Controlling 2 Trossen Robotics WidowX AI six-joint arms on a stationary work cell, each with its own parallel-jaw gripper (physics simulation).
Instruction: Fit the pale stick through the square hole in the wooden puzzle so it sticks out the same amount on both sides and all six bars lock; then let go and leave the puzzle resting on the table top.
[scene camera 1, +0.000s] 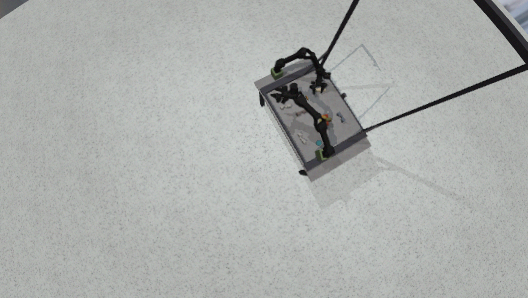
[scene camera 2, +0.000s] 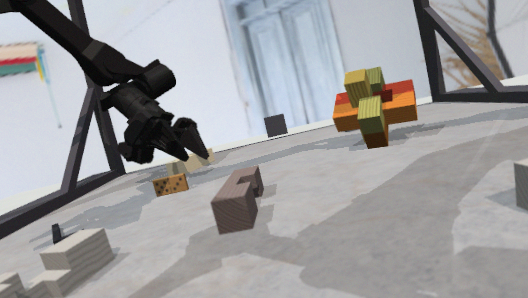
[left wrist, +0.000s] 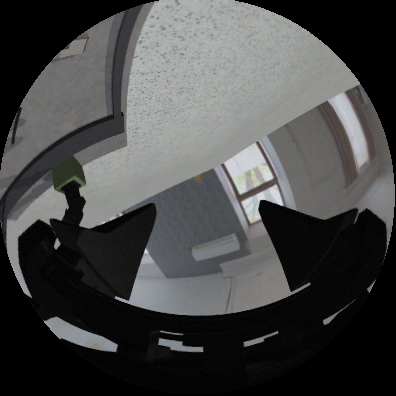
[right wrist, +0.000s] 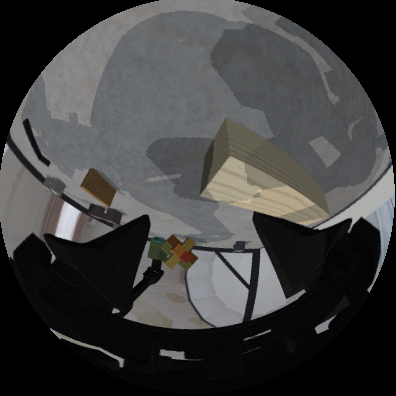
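Pixels of known places: left gripper, fingertip midpoint: (scene camera 1: 272, 92) (left wrist: 208, 206); right gripper, fingertip midpoint: (scene camera 1: 317, 93) (scene camera 2: 198, 158) (right wrist: 202, 218); left arm's base, link origin: (scene camera 1: 325, 153); right arm's base, link origin: (scene camera 1: 277, 70) (left wrist: 70, 186).
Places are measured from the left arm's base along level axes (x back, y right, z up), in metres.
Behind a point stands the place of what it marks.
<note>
The pale stick (scene camera 2: 175, 168) @(x -0.685, y 0.119, z -0.100 m) (right wrist: 265, 175) lies flat on the table; in the right wrist view it appears large, toward the right-hand finger. My right gripper (scene camera 1: 316, 90) @(x -0.638, y 0.127, z -0.091 m) (scene camera 2: 197, 158) @(x -0.638, y 0.127, z -0.091 m) (right wrist: 202, 218) @(x -0.638, y 0.127, z -0.091 m) is open and empty, pointing down close to the stick, with its tips overlapping the stick in scene camera 2. The wooden puzzle (scene camera 1: 326, 119) @(x -0.327, y 0.112, z -0.030 m) (scene camera 2: 371, 115) @(x -0.338, y 0.055, z -0.068 m) (right wrist: 180, 252), of orange, red, yellow and green bars, rests on the table well away from that gripper. A dark gap shows among its bars. My left gripper (scene camera 1: 276, 95) @(x -0.583, y -0.391, z 0.196 m) (left wrist: 208, 206) @(x -0.583, y -0.391, z 0.196 m) is open and empty, at the table's left edge, facing away from the table.
A domino (scene camera 2: 170, 185) @(x -0.619, y 0.004, z -0.104 m) (right wrist: 99, 187) @(x -0.625, y 0.011, z -0.104 m) stands near the stick. A brown notched block (scene camera 2: 235, 205) @(x -0.451, y -0.145, z -0.095 m) (right wrist: 105, 215) @(x -0.489, y -0.065, z -0.096 m) lies between the domino and the puzzle. A pale grey notched piece (scene camera 2: 80, 252) @(x -0.550, y -0.214, z -0.095 m) and a black L-shaped rod (right wrist: 35, 142) also lie on the table. The left arm reaches above the table.
</note>
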